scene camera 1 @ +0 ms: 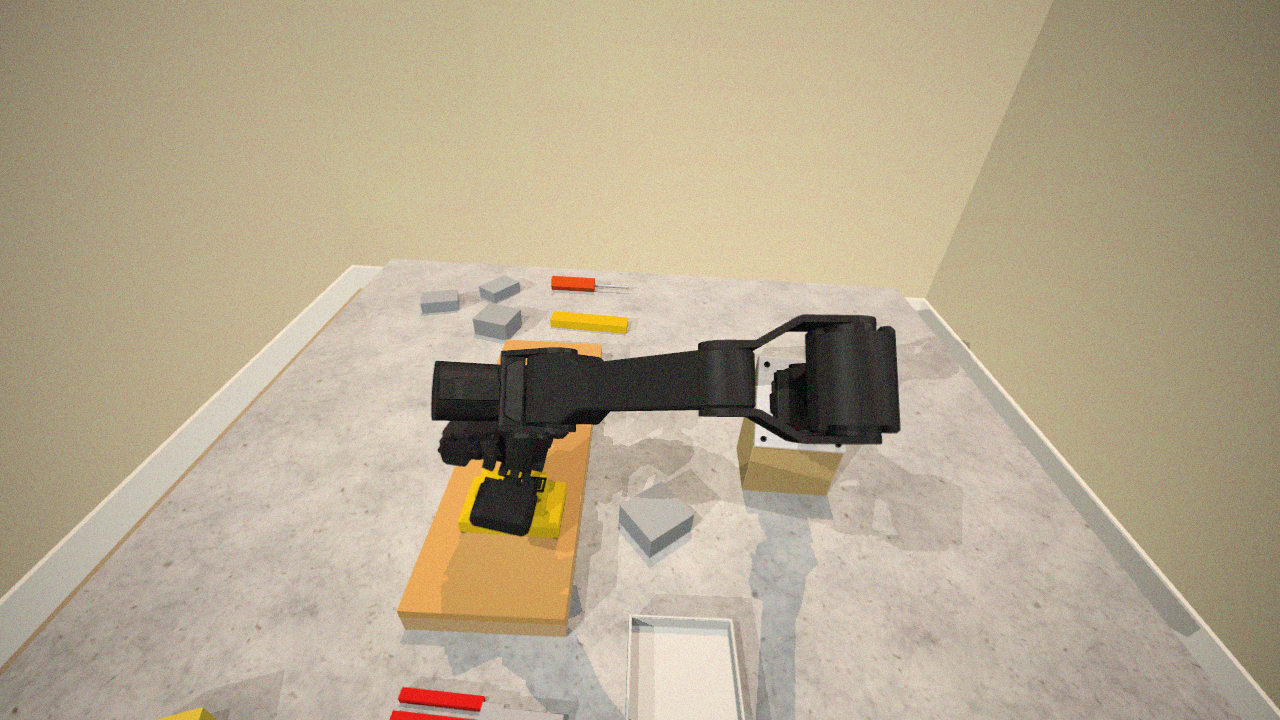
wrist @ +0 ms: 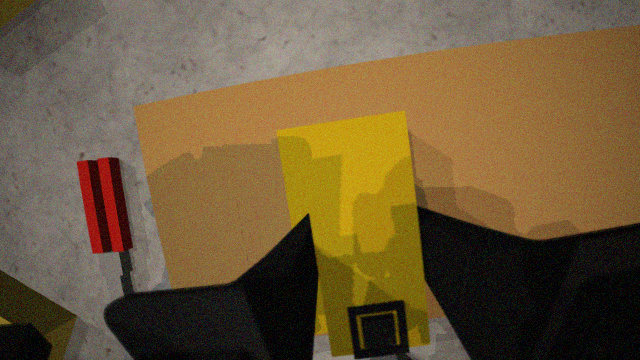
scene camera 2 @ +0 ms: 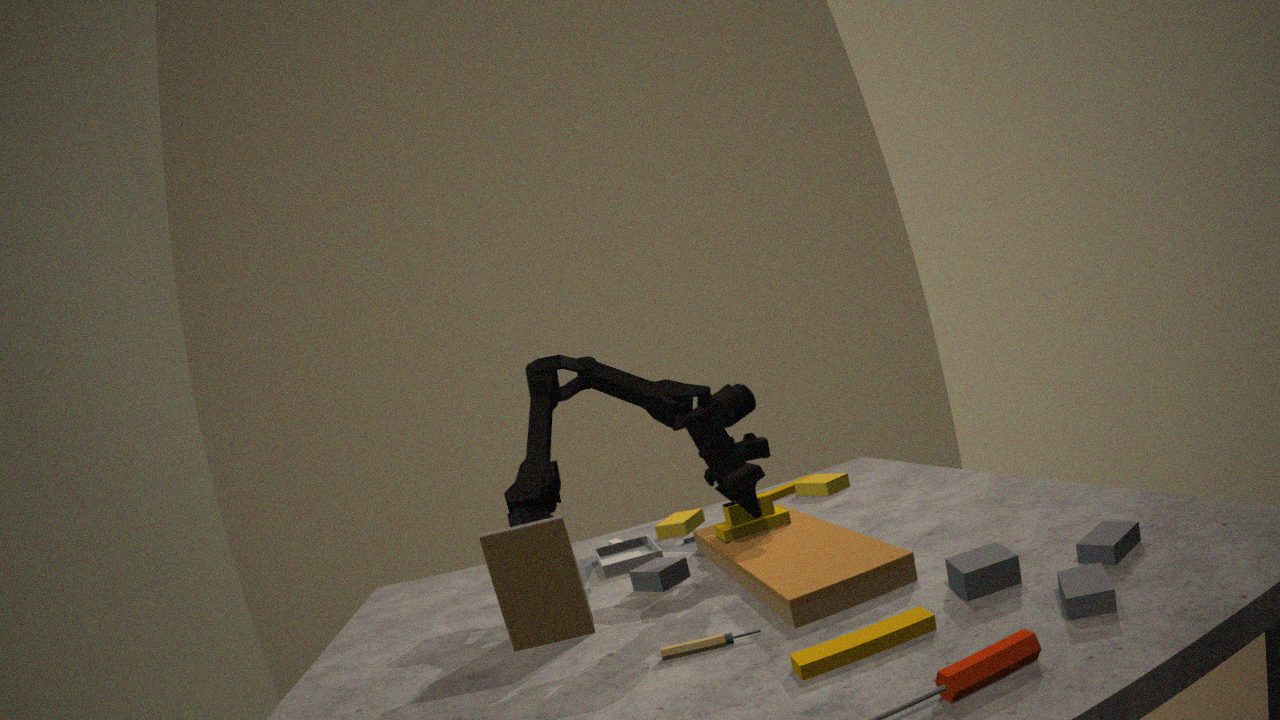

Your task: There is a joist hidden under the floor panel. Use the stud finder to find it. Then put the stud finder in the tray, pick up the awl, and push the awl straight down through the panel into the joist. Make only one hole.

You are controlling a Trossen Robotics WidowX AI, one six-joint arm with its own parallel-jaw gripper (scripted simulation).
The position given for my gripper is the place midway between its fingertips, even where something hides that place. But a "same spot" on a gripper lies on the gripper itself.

my gripper: scene camera 1; wrist 354, 214; scene camera 2
stud finder: scene camera 1; wrist; scene camera 2 739, 523
same spot on stud finder: [wrist: 354, 177] = [scene camera 1: 482, 482]
same spot on my gripper: [scene camera 1: 527, 483] = [scene camera 2: 718, 480]
